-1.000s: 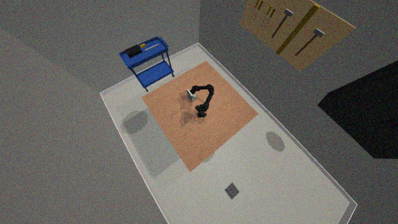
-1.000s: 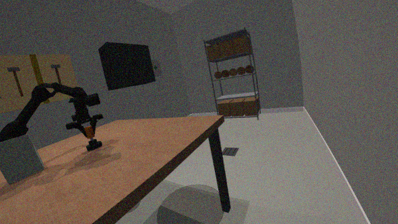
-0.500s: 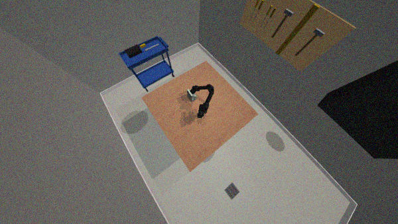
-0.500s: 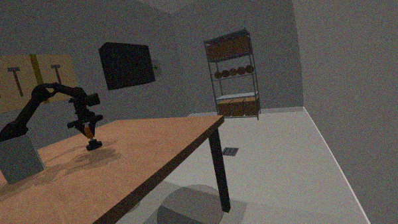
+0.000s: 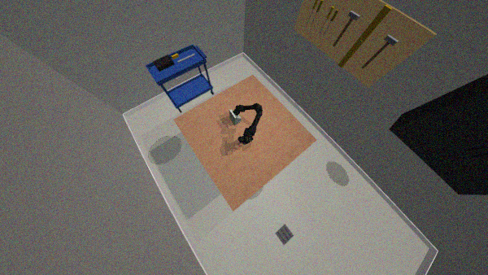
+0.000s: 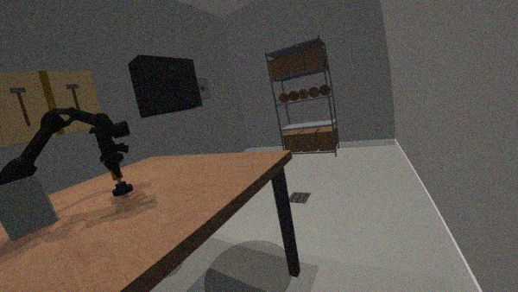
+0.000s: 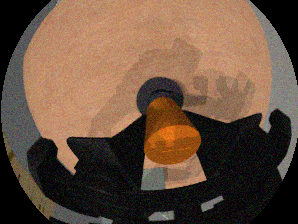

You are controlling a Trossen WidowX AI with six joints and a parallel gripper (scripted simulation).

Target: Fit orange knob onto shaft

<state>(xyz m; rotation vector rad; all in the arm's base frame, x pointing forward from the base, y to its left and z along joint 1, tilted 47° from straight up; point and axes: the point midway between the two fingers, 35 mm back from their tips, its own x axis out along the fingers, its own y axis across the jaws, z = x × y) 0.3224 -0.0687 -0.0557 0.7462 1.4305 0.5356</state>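
Now: gripper tip 3 cm below the orange knob. Also, from my gripper tip: dark round pedestal 4 cm below.
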